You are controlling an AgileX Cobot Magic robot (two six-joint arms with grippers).
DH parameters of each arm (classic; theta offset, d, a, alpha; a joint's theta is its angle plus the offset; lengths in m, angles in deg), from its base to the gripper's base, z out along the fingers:
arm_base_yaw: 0 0.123 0 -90
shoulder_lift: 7.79 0 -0.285 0
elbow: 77.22 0 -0.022 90
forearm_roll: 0 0.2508 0 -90
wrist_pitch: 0 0 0.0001 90
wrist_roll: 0 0.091 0 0
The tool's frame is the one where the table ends.
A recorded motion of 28 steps. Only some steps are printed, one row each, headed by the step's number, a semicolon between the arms.
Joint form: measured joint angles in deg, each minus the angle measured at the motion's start. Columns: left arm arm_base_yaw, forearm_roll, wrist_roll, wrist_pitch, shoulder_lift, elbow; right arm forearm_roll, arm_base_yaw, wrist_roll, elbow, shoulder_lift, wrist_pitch.
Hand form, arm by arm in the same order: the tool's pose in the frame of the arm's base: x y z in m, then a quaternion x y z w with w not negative. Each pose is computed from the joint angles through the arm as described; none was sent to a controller.
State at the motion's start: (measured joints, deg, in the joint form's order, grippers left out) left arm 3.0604 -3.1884 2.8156 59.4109 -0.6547 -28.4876; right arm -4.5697 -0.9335 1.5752 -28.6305 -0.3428 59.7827
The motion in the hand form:
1: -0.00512 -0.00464 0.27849 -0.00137 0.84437 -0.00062 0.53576; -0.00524 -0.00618 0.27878 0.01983 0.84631 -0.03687 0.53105
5: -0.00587 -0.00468 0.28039 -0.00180 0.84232 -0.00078 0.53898; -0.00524 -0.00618 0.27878 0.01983 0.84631 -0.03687 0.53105
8: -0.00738 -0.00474 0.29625 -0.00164 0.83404 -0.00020 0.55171; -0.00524 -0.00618 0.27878 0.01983 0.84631 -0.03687 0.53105
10: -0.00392 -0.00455 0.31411 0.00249 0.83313 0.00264 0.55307; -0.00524 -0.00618 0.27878 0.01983 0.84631 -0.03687 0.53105
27: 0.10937 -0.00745 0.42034 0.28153 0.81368 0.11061 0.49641; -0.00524 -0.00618 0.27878 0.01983 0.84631 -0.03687 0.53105
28: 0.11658 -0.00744 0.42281 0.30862 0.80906 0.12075 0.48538; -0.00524 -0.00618 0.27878 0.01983 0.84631 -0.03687 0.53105
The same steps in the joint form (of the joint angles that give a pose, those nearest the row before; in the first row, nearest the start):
1: 0.00 0.00 -0.06 0.00 0.00 0.00; 0.00 0.00 0.00 0.00 0.00 0.00
5: 0.00 0.00 -0.13 -0.06 0.00 -0.37; 0.00 0.00 0.00 0.00 0.00 0.00
8: 0.00 0.00 -0.14 -0.44 1.78 -3.52; 0.00 0.00 0.00 0.00 0.00 0.00
10: 0.00 0.00 0.43 -0.64 5.38 -7.11; 0.00 0.00 0.00 0.00 0.00 0.00
27: 0.00 -7.09 39.46 -4.60 41.77 -32.80; 0.00 0.00 0.00 0.00 0.00 0.00
28: 0.01 -7.31 43.05 -3.94 43.62 -34.15; 0.00 0.00 0.00 0.00 0.00 0.00

